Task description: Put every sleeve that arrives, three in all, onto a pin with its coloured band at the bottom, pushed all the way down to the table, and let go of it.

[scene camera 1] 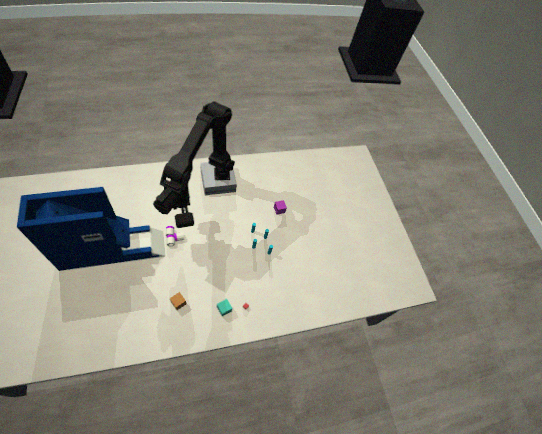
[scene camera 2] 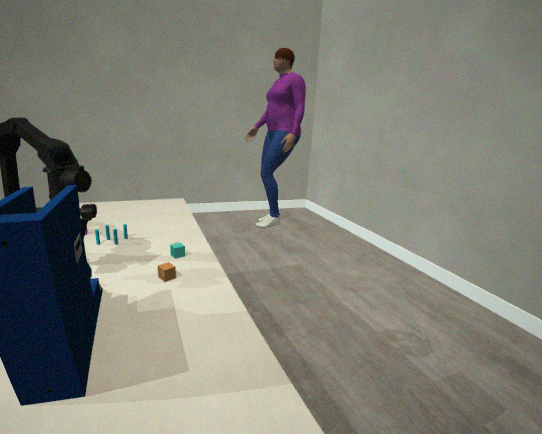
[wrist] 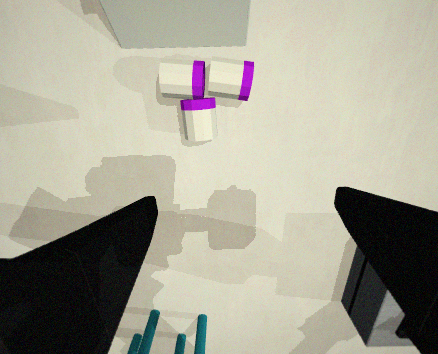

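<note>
Three white sleeves, each with a magenta band at one end, lie on their sides off the chute's lip. Two lie end to end: one (scene camera 1: 170, 241) (wrist: 175, 79) nearer the orange cube, the other (scene camera 1: 170, 230) (wrist: 225, 78) nearer the arm's base. The third sleeve (scene camera 1: 180, 238) (wrist: 200, 124) lies crosswise, its band towards the first one's band. Four bare teal pins stand upright, among them one pin (scene camera 1: 270, 249) (scene camera 2: 125, 231) and another pin (scene camera 1: 253, 227). My gripper (scene camera 1: 184, 220) (wrist: 244, 200) is open and empty, above the table near the sleeves. The sleeves are hidden in scene camera 2.
A tall blue dispenser (scene camera 1: 85, 245) (scene camera 2: 30, 300) with a pale chute plate (scene camera 1: 158, 242) (wrist: 185, 25) stands beside the sleeves. A magenta cube (scene camera 1: 280, 207), an orange cube (scene camera 1: 178, 301) (scene camera 2: 166, 272), a green cube (scene camera 1: 224, 307) (scene camera 2: 177, 250) and a small red cube (scene camera 1: 246, 306) lie on the table.
</note>
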